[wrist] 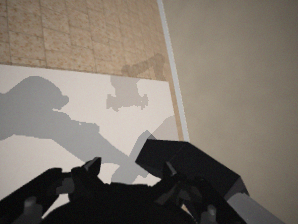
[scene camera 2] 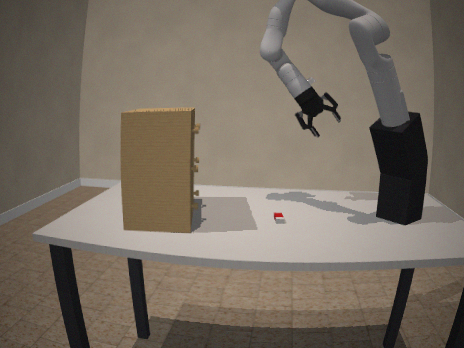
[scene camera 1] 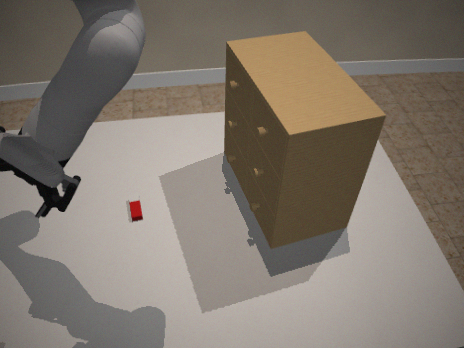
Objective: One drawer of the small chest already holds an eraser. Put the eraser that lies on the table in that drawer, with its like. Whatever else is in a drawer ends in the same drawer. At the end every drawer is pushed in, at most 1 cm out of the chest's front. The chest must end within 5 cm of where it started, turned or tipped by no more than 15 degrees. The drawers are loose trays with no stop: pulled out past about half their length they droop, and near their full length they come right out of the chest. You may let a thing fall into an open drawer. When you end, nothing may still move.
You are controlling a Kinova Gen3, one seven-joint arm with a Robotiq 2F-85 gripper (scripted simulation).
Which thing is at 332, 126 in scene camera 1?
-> A wooden chest.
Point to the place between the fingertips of my gripper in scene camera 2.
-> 329, 129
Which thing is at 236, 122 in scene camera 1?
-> A drawer.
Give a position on a drawer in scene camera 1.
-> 236, 77
